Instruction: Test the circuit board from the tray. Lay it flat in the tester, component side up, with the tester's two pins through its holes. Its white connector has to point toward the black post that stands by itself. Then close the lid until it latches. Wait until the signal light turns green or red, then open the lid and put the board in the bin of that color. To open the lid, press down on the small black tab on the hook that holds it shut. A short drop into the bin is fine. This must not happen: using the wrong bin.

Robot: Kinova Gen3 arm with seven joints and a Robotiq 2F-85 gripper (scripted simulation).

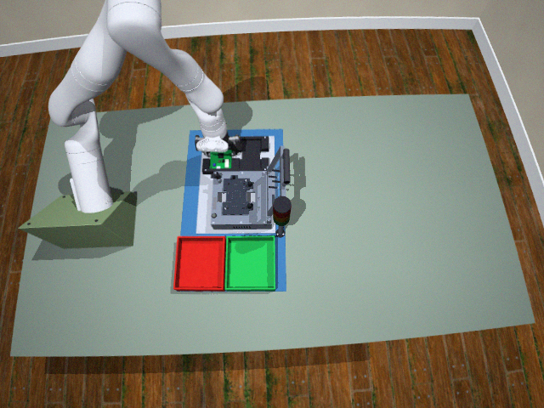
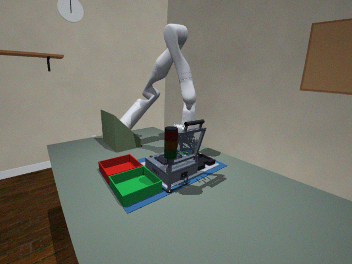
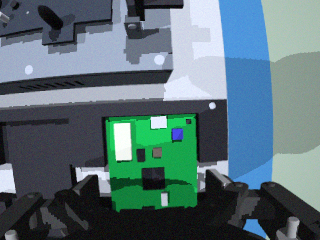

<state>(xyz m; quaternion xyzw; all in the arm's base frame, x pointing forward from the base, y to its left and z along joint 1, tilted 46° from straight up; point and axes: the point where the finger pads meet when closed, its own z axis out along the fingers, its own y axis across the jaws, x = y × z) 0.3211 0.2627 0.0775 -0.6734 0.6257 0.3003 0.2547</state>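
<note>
My gripper is now 10 mm above the green circuit board. Also, from my hand: nest 160 mm to the right, 70 mm ahead, 40 mm above; black latch hook 110 mm to the right, 60 mm above; clear lid 190 mm ahead, 160 mm to the right, 150 mm above.
</note>
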